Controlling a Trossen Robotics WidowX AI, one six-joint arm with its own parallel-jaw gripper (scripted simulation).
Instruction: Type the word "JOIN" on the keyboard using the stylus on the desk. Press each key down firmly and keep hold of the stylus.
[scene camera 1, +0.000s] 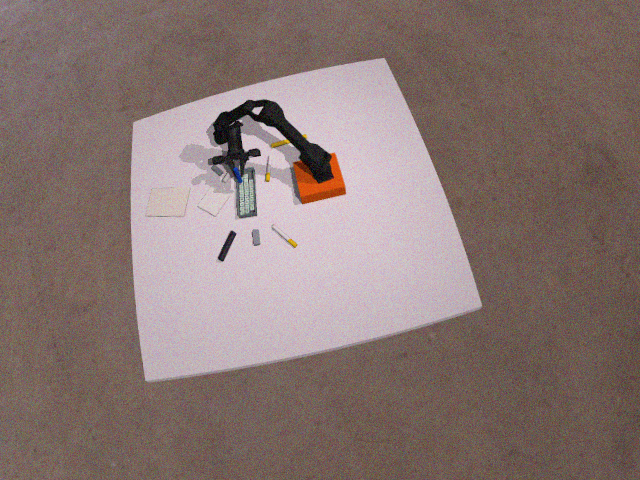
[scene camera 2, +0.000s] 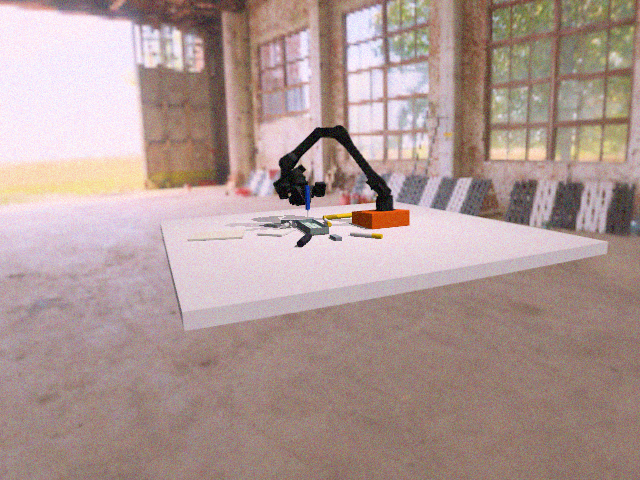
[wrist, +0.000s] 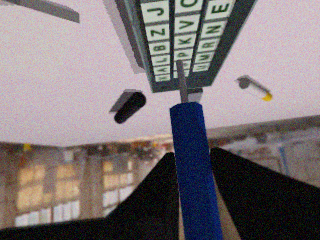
Labels:
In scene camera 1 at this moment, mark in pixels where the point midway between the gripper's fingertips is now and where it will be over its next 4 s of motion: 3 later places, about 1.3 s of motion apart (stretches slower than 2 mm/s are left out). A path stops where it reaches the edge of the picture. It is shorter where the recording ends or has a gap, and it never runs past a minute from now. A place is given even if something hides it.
The gripper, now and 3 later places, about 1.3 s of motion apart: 239, 178; 242, 180; 243, 179; 240, 166

